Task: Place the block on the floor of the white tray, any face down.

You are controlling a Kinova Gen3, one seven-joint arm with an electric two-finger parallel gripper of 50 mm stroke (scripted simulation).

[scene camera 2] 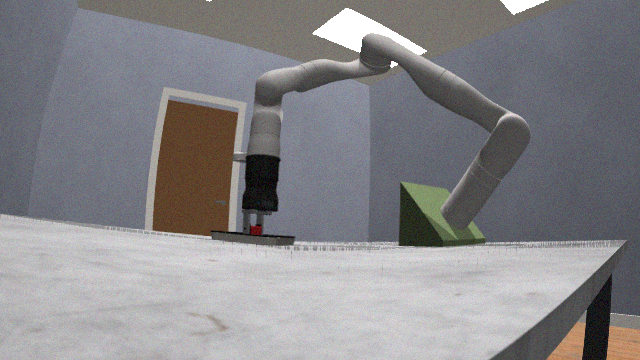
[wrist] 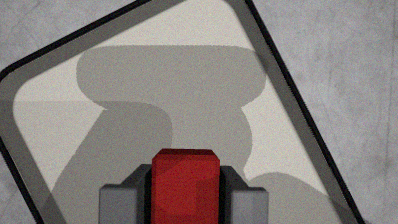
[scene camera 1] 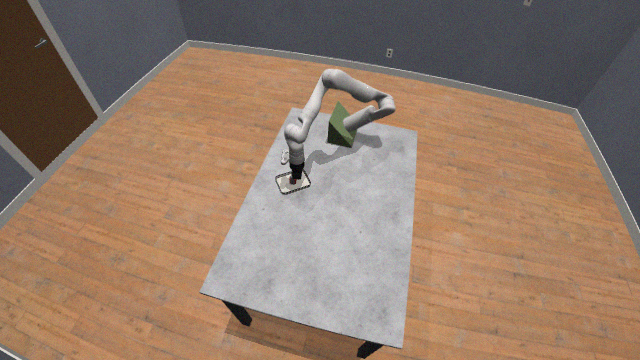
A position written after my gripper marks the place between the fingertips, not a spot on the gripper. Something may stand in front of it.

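White tray [wrist: 90, 108] visible. My gripper [scene camera 2: 252, 239] visible. Gripper [wrist: 185, 188] too.
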